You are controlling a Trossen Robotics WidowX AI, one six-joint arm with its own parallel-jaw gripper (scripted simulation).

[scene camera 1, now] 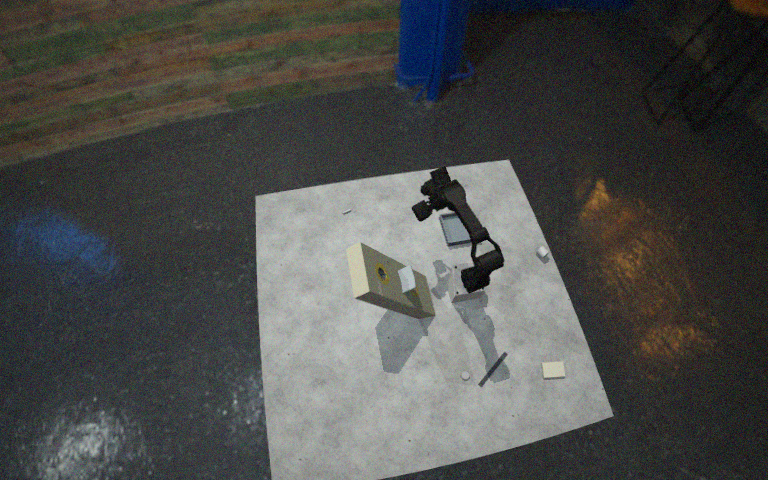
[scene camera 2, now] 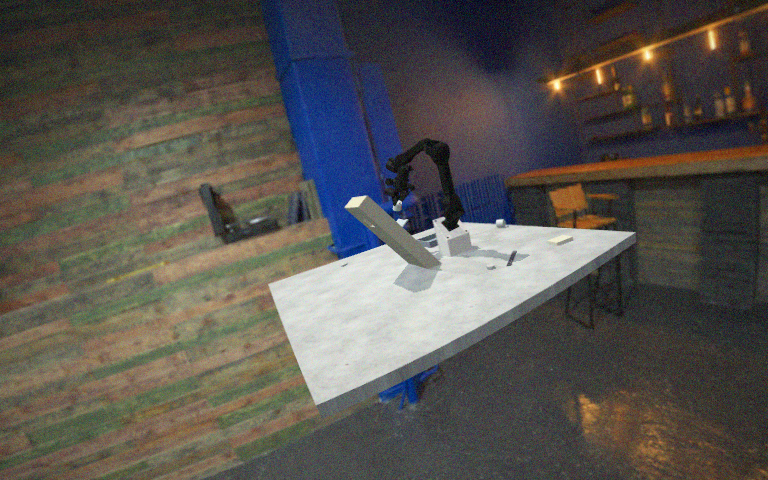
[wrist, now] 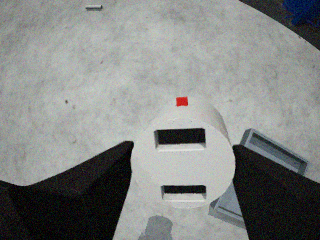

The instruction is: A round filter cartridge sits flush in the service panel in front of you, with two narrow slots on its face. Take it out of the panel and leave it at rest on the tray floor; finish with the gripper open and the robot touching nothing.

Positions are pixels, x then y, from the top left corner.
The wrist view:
my gripper: 183,152
round filter cartridge: 183,159
